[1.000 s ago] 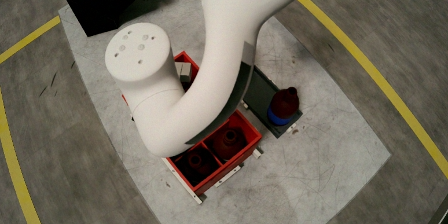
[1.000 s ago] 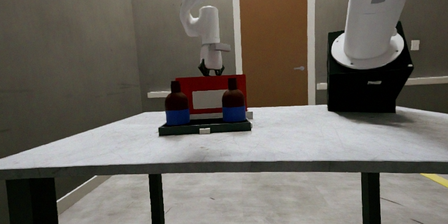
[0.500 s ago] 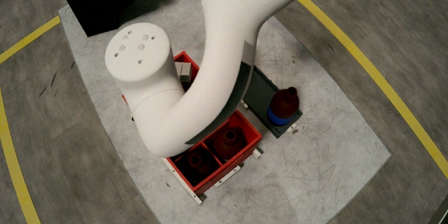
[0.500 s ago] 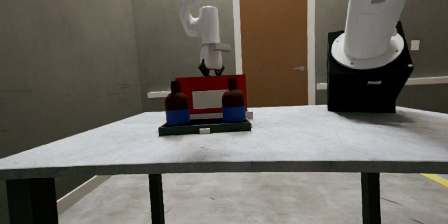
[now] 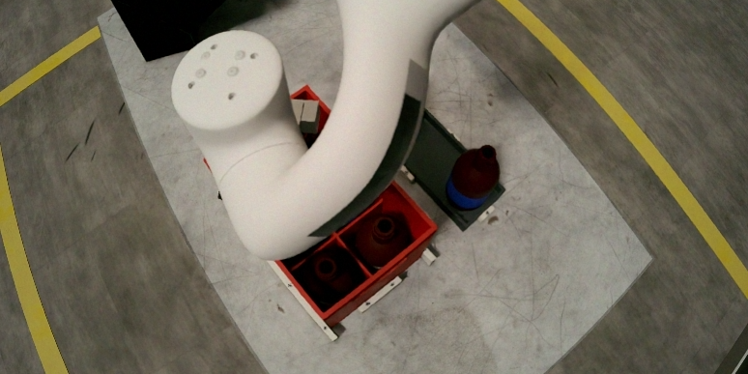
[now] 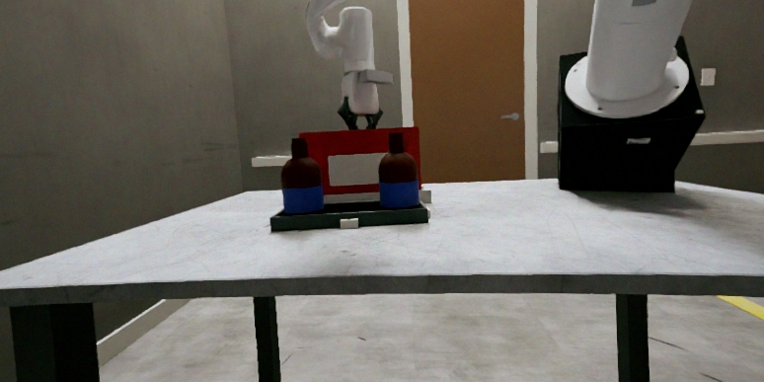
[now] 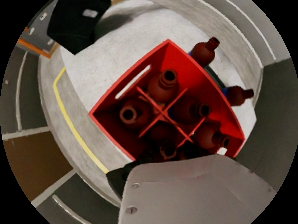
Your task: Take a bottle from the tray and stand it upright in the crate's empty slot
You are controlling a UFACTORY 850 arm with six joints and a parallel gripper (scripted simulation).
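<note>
Right now my hand is 8 cm above the crate, 4 cm to the right of it and 1 cm past it. From my hand the other things lie so: dark grey tray (26 cm to the left, 16 cm below, 6 cm behind).
</note>
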